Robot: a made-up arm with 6 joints.
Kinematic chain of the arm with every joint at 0, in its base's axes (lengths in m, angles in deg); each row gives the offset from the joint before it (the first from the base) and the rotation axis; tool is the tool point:
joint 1: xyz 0 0 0.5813 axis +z
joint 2: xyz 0.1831 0 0 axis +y
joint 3: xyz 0 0 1.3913 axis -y
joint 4: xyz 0 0 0.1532 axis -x
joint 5: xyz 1.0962 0 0 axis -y
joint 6: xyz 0.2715 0 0 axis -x
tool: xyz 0 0 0
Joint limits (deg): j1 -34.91..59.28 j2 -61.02..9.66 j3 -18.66..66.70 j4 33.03..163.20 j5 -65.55..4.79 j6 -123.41..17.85
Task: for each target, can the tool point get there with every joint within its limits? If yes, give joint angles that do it. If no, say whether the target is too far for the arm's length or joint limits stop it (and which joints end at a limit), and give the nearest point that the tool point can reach.
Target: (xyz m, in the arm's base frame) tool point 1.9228 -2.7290 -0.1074
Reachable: no: too far | nearest point 1.2678 -1.0278 1.3950 | short by 2.362 m
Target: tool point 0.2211 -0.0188 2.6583
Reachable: yes | joints 51.67 -36.91 13.70 52.91 -58.72 -89.74
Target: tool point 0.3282 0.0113 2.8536
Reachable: yes | joints 45.27 -26.69 25.91 72.99 -60.18 6.11
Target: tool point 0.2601 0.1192 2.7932
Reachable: yes | joints 32.20 -33.92 9.98 91.00 -7.99 -57.38
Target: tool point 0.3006 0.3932 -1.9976
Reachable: no: joint limits stop it (at a limit: joint 2, joint 3, joint 4, joint 5) | nearest point 0.8874 1.1607 1.3320 | short by 3.467 m
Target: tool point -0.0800 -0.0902 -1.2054
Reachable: no: joint limits stop it (at a limit: joint 1, joint 2, joint 3, joint 4, joint 5) | nearest point 1.1160 -0.9431 1.3320 | short by 2.932 m
